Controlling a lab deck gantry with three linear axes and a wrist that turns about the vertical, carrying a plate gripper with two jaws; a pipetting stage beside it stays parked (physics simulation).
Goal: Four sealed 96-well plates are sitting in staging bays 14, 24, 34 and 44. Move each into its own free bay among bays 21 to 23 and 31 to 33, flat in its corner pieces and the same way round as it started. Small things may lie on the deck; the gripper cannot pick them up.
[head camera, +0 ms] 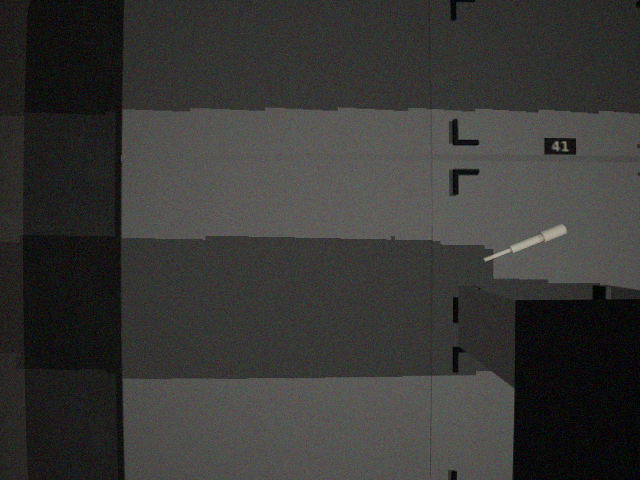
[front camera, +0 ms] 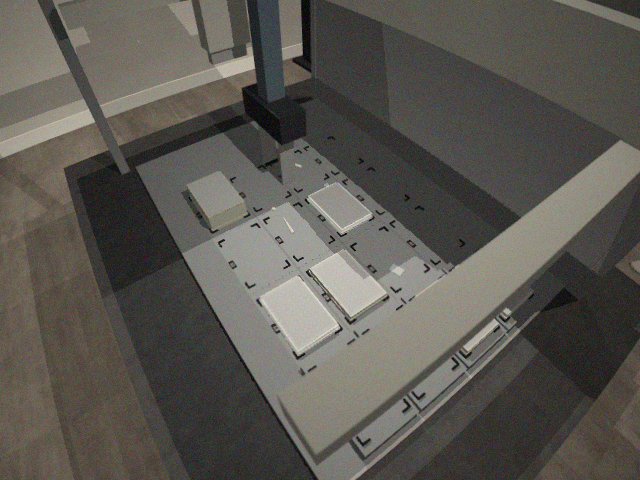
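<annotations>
In the head camera view I can see my gripper, while the tall pale box is out of frame in the head camera view. The front camera view shows my gripper too, along with that tall pale box point(218, 202). One spot on my gripper is point(head camera: 486, 322) and, the same spot again, point(front camera: 271, 149).
</annotations>
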